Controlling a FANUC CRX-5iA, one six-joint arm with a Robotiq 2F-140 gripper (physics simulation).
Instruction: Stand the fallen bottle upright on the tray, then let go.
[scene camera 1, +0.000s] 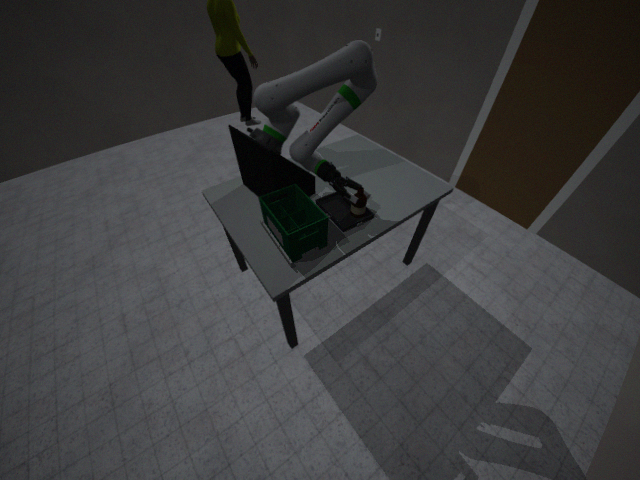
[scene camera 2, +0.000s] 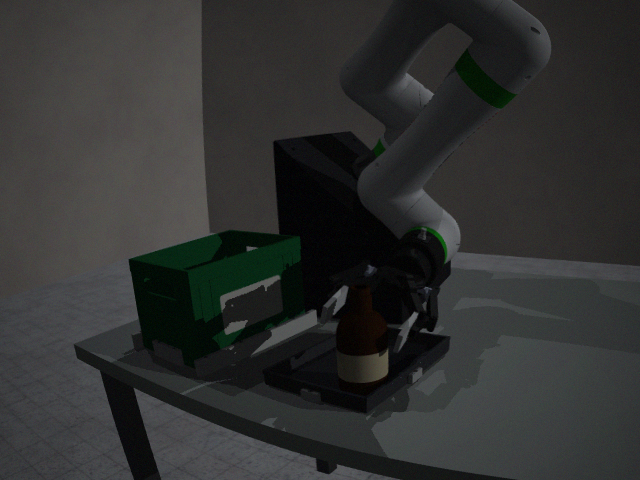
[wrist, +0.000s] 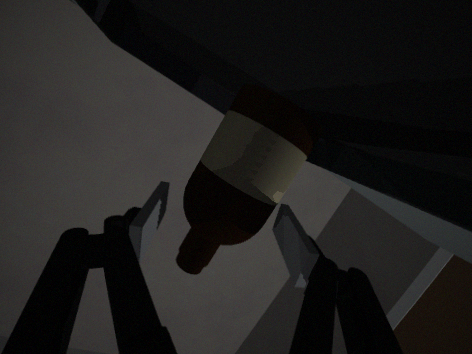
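Pixels of known places: gripper, fingertip midpoint: (scene camera 1: 363, 199) (scene camera 2: 360, 330) (wrist: 224, 207); arm's base, origin of the base link: (scene camera 1: 267, 147).
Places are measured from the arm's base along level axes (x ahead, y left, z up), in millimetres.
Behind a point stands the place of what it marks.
Observation:
The brown bottle (scene camera 1: 358, 204) {x 522, y 128, z -141 mm} (scene camera 2: 362, 338) {x 535, y 173, z -136 mm} (wrist: 245, 175) {x 466, y 151, z -173 mm} with a cream label stands upright in the front corner of the black tray (scene camera 1: 337, 223) {x 490, y 23, z -220 mm} (scene camera 2: 316, 395) {x 570, y 116, z -221 mm}. My gripper (scene camera 1: 353, 197) {x 519, y 164, z -131 mm} (scene camera 2: 364, 326) {x 519, y 164, z -131 mm} (wrist: 224, 207) {x 519, y 164, z -131 mm} is open, with its fingers apart on either side of the bottle's upper part. In the wrist view there are gaps between both finger pads and the bottle. The bottle's underside is hidden inside the tray in scene camera 2.
A green crate (scene camera 1: 294, 222) {x 405, y -171, z -142 mm} (scene camera 2: 245, 297) {x 429, y -82, z -133 mm} stands beside the tray on the table (scene camera 1: 232, 219) {x 93, y -327, z -234 mm} (scene camera 2: 558, 392) {x 481, y 470, z -234 mm}. A tall black panel (scene camera 1: 268, 165) {x 196, y -129, z 34 mm} (scene camera 2: 320, 206) {x 224, y -34, z -13 mm} stands behind them. A person in a yellow top (scene camera 1: 225, 31) stands beyond the table.

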